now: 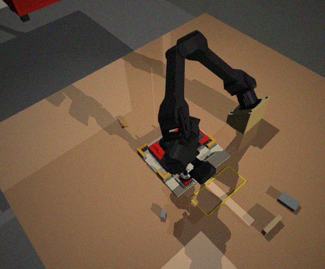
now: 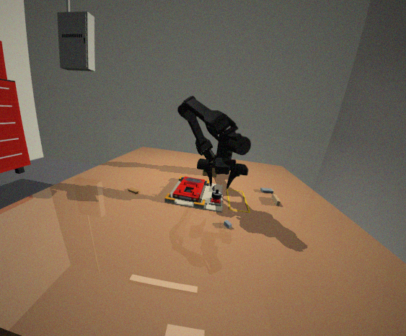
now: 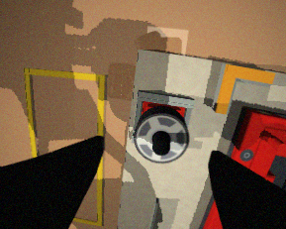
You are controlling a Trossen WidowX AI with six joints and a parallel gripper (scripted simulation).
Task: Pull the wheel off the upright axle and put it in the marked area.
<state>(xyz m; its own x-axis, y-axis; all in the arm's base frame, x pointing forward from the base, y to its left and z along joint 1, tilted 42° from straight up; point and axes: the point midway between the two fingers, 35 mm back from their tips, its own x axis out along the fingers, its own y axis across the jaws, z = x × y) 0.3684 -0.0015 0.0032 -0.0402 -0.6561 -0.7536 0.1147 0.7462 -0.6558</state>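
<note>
Right now my gripper tip is 10 mm past the wheel and 40 mm above it. The rest, counted from my gripper tip: axle: 10 mm behind, 40 mm below.
</note>
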